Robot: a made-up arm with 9 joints. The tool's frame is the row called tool. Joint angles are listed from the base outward.
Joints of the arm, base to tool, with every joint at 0 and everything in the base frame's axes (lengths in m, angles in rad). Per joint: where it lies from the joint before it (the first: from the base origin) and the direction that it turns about. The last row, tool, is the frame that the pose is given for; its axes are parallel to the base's.
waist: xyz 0 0 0.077 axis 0 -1 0
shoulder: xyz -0.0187 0.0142 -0.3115 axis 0 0 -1
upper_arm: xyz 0.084 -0.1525 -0.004 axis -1 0 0
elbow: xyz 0.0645 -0.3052 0.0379 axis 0 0 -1
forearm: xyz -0.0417 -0.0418 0.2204 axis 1 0 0
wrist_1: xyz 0.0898 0.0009 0.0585 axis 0 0 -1
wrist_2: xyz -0.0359 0.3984 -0.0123 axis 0 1 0
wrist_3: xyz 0.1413 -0.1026 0.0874 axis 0 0 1
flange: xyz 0.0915 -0.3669 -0.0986 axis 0 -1 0
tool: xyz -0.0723 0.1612 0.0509
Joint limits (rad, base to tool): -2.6..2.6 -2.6..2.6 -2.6..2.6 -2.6..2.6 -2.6..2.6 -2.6..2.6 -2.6..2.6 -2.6..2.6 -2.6..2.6
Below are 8 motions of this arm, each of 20 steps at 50 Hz.
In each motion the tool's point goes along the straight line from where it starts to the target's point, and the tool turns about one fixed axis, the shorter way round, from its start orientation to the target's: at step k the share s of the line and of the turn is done. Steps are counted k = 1, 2, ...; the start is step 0. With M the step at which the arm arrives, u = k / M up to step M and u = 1 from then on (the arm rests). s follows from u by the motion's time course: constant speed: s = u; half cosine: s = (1 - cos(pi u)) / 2; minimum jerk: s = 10 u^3 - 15 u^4 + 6 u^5.
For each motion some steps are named. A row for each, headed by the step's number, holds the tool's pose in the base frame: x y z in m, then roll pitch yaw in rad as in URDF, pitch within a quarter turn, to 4 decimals.
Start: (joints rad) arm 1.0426 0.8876 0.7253 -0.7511 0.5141 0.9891 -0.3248 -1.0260 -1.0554
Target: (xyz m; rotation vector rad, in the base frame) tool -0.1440 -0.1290 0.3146 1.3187 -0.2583 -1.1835
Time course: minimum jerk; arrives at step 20
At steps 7, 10, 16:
7: -0.1035 -0.1936 0.2506 1.3020 0.7949 -1.1571
10: -0.1175 -0.1712 0.2728 1.2728 0.6812 -1.1218
16: -0.1409 -0.1339 0.3098 1.2187 0.4935 -1.0601

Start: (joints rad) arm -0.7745 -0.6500 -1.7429 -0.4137 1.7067 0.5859 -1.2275 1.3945 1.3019
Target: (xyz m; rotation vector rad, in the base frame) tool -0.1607 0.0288 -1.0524 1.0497 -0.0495 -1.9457
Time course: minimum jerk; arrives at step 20
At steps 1, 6, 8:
1: -0.1286 0.0509 -1.0854 0.6590 0.6068 -2.2429
6: -0.1338 0.0473 -1.0800 0.6425 0.6212 -2.1865
8: -0.1388 0.0439 -1.0749 0.6276 0.6357 -2.1324

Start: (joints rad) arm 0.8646 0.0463 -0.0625 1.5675 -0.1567 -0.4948 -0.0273 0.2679 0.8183
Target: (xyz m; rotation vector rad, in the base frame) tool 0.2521 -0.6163 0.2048 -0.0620 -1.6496 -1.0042
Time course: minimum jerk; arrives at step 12
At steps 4, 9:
4: 0.2233 -0.6168 0.1945 1.2638 -0.9852 -1.8922
9: 0.2483 -0.6164 0.2035 1.5139 -0.9694 -2.1925

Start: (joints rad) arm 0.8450 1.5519 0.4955 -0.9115 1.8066 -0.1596 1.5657 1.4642 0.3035
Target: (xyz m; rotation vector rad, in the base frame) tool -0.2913 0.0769 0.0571 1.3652 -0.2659 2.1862
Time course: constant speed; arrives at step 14
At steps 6, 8, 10, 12, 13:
6: -0.2807 0.0448 0.1561 -0.4523 -1.2429 3.0032
8: -0.2833 0.0528 0.1313 -0.2243 -1.2177 2.7858
10: -0.2860 0.0608 0.1066 -0.0332 -1.1780 2.6054
12: -0.2886 0.0689 0.0818 0.1203 -1.1276 2.4626
13: -0.2900 0.0729 0.0695 0.1848 -1.0994 2.4036

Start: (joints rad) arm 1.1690 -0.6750 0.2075 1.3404 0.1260 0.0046 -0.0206 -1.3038 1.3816
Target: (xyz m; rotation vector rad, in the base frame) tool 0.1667 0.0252 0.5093 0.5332 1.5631 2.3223
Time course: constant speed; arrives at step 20
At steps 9, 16, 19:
9: 0.1748 -0.0134 0.4849 1.1923 -0.1250 2.9935
16: 0.1696 0.0112 0.5004 1.2078 -0.1361 2.7981
19: 0.1674 0.0217 0.5071 1.2151 -0.1400 2.7142

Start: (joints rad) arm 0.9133 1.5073 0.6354 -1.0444 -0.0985 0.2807 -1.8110 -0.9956 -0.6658
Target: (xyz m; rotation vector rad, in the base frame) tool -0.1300 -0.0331 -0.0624 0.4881 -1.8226 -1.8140
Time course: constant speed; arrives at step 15
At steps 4, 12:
4: -0.1695 -0.0362 -0.0578 1.7053 -0.5116 -2.0592
12: -0.1408 -0.0339 -0.0612 1.6018 -0.2101 -2.3828

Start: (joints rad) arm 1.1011 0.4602 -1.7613 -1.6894 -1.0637 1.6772 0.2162 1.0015 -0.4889
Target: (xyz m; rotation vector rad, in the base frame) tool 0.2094 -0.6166 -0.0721 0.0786 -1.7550 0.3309
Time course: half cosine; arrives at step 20
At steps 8, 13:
8: 0.3237 -0.7002 -0.1551 -3.1015 -1.0239 -2.5637
13: 0.2571 -0.6515 -0.1067 -2.8474 -1.2327 -3.0318

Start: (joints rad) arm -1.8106 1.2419 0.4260 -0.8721 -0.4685 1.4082 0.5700 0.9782 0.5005
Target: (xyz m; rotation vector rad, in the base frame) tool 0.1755 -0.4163 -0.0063 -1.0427 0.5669 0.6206
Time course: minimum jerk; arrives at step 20
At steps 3, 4, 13, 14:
3: 0.0483 -0.5795 0.2026 -2.0444 0.8716 -1.5145
4: 0.0524 -0.5742 0.1959 -2.0167 0.8874 -1.4627
13: 0.1448 -0.4557 0.0442 -1.1663 0.8958 -0.0812
14: 0.1542 -0.4436 0.0287 -1.1030 0.8592 0.0377

